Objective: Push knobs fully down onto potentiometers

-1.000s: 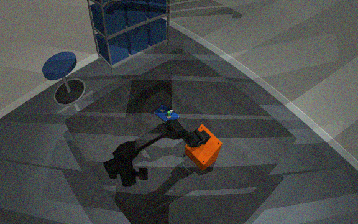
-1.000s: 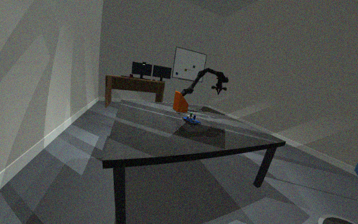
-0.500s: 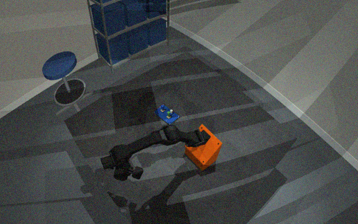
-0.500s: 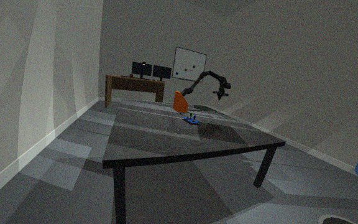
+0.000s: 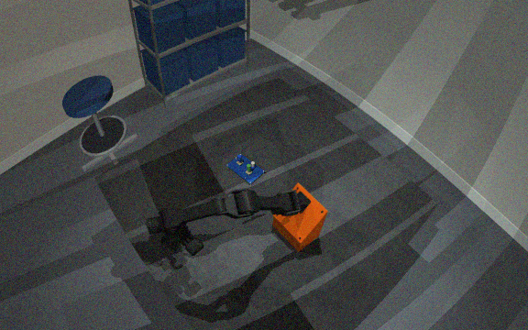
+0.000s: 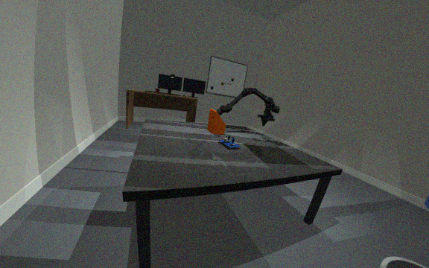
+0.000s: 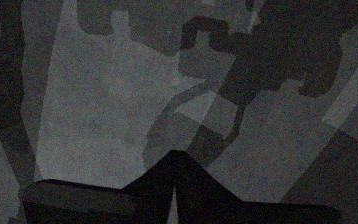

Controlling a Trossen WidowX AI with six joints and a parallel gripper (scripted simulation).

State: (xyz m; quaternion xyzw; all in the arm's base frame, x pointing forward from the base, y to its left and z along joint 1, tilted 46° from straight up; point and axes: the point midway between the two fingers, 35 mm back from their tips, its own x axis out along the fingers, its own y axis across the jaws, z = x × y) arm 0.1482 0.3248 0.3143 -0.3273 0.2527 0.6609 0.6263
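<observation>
My gripper tip is now 19 cm short of the green knob, 46 cm to the left of it and 8 cm above it. From my gripper tip the other things lie so: blue knob 26 cm ahead, 46 cm to the right, 8 cm below.
</observation>
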